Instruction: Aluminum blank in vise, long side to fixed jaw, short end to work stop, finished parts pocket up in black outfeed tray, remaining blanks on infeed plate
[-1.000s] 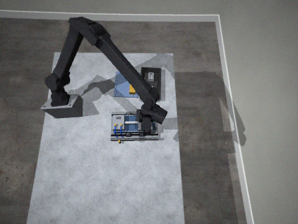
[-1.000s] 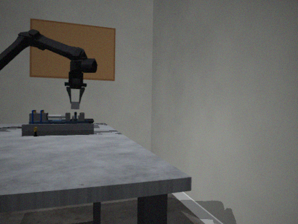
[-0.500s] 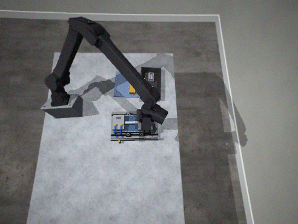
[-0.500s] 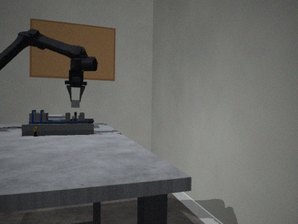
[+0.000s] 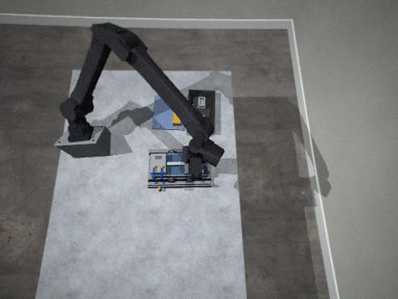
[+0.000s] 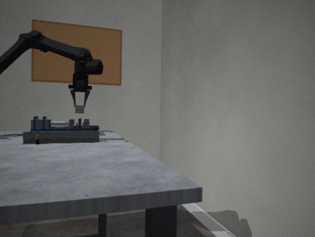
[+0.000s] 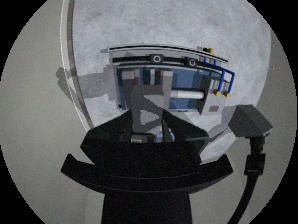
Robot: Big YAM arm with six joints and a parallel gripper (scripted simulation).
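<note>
My gripper is now 20 mm above the gray block. Also, from my hand: yellow brass blank: 40 mm behind, 260 mm to the left, 130 mm below; vise: 70 mm behind, 20 mm to the left, 120 mm below; blue infeed plate: 70 mm behind, 320 mm to the left, 160 mm below.
</note>
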